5 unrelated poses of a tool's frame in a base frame.
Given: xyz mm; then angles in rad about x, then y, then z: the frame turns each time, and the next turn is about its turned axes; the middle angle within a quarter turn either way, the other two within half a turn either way.
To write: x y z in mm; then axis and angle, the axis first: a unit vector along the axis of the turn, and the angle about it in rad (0 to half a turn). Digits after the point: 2 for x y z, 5 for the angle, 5 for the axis.
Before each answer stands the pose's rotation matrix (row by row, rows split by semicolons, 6 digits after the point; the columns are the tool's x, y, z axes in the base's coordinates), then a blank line. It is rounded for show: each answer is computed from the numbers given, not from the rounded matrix.
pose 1, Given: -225.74 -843.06 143.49 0.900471 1.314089 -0.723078
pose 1, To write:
0.190365 0.168003 0.967231; 0.157211 0.967316 -0.198959; -0.969044 0.189934 0.157731

-225.74 -843.06 143.49 0.19691 0.98041 -0.00546 1.41243
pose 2, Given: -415.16 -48.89 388.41 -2.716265 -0.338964 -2.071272
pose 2, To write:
-0.452540 0.827433 -0.332510; 0.733351 0.557464 0.389141; 0.507350 -0.067745 -0.859073

-415.16 -48.89 388.41 -0.47557 -0.87421 -0.09793 2.64053
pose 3, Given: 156.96 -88.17 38.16 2.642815 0.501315 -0.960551
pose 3, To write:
0.502553 0.718668 0.480579; 0.851406 -0.314857 -0.419492; -0.150162 0.619985 -0.770111

156.96 -88.17 38.16 0.84987 0.51569 0.10853 2.48358
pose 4, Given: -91.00 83.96 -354.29 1.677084 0.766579 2.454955
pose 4, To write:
-0.557058 -0.456620 0.693675; -0.600702 -0.355221 -0.716223; 0.573449 -0.815669 -0.076414

-91.00 83.96 -354.29 -0.46826 0.56610 -0.67843 3.03520
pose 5, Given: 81.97 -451.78 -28.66 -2.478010 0.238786 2.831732
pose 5, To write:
-0.925353 -0.296274 0.236523; -0.101471 0.794696 0.598466; -0.365274 0.529792 -0.765438

81.97 -451.78 -28.66 -0.10793 0.94584 0.30617 2.81784
